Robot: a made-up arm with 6 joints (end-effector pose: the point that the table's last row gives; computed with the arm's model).
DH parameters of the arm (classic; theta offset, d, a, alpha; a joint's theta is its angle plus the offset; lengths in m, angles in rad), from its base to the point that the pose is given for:
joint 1: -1.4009 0 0.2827 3.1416
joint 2: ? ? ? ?
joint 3: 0 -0.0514 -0.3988 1.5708
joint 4: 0 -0.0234 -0.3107 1.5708
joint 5: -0.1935 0 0.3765 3.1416
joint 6: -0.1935 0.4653 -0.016 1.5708
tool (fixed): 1.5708 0.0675 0 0
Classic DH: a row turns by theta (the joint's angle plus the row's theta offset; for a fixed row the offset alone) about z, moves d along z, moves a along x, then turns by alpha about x.
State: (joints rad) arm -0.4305 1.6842 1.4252 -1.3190 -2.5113 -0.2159
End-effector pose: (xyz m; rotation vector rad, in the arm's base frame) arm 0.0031 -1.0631 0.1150 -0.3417 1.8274 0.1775
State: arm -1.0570 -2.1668 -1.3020 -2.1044 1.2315 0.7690
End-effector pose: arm -0.7911 -0.0586 0.2281 -0.3110 -1.1257 -1.1384
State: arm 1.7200 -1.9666 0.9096 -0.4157 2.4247 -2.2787
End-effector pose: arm -0.0006 -0.5588 0.7383 -0.5432 2.6877 1.0455
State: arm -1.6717 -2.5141 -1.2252 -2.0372 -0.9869 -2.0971
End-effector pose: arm -0.2191 -0.1436 0.0466 -1.0012 -0.5763 -1.6472
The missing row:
joint 2: 0.1699 -0.0519 -0.2468 1.5708
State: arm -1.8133 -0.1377 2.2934 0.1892 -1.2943 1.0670
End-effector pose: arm -0.2122 -0.3529 0.8671 -1.2389 1.3639 -1.4533
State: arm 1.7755 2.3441 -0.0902 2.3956 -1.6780 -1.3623
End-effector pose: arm 0.0305 0.9945 -0.2975 0.2130 0.3905 1.7917
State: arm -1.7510 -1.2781 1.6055 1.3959 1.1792 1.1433
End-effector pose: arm -0.4267 -0.0815 0.9171 0.9533 -1.3375 0.6847
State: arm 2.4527 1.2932 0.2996 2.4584 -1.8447 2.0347
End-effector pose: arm -0.7517 -0.1692 -0.2628 0.8045 -2.8692 0.8103
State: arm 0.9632 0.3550 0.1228 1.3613 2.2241 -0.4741
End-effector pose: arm -0.7680 0.5877 0.4133 -1.4887 -2.3101 0.4552
